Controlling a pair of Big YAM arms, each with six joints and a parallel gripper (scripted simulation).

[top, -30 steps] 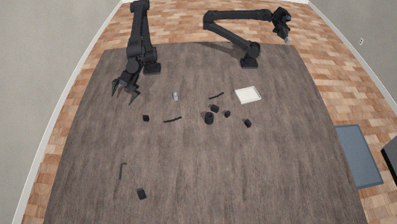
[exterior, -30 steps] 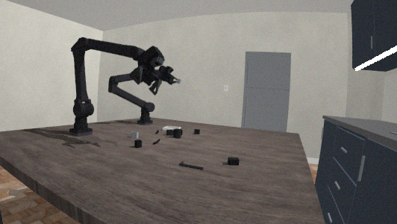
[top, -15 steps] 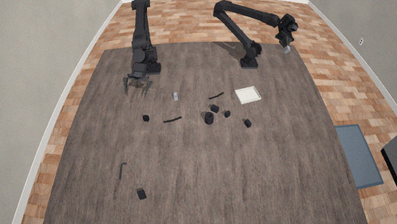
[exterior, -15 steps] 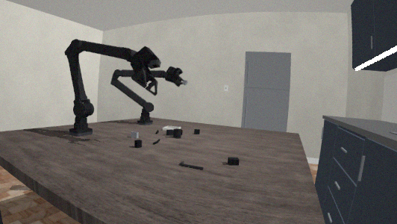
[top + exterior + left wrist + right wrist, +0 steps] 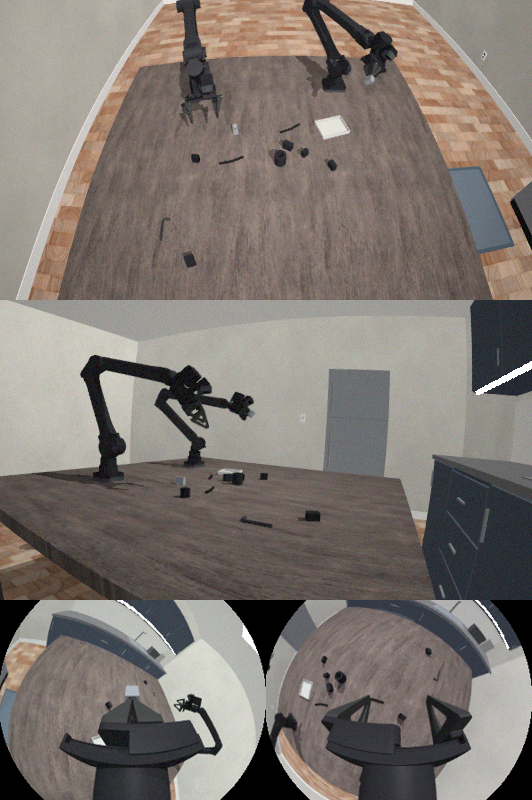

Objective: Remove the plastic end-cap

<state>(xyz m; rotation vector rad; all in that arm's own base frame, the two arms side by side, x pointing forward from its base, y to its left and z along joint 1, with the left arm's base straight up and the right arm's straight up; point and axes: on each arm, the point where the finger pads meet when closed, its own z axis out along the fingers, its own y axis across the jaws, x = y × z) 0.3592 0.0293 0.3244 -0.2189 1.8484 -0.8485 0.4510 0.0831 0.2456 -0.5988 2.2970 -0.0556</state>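
Observation:
My right gripper is now 160 mm past the thin dark strip, 330 mm to the right of it and 260 mm above it. Round my right hand: white parts tray (150 mm behind, 530 mm to the left, 260 mm below).

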